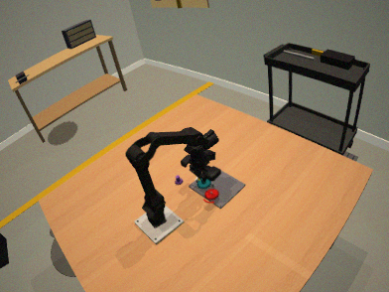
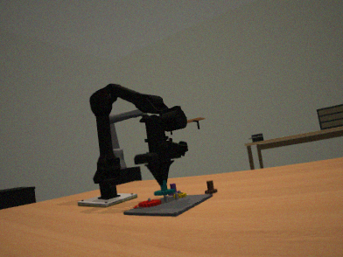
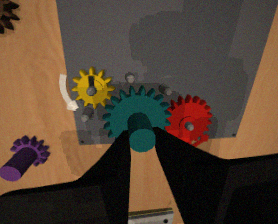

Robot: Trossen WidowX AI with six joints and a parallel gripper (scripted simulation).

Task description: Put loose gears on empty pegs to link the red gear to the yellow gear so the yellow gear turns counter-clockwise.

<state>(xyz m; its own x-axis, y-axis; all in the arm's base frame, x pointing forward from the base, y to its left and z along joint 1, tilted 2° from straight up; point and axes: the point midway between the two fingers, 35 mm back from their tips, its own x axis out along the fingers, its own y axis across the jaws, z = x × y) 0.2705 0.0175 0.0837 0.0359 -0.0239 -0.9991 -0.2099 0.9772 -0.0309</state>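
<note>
My gripper tip is now 20 mm short of the yellow gear, 50 mm to the right of it and 40 mm above it. The rest, counted from my gripper tip: teal gear: 10 mm below; red gear: 10 mm behind, 60 mm to the right, 40 mm below; white arrow: 10 mm ahead, 70 mm to the left, 50 mm below.
</note>
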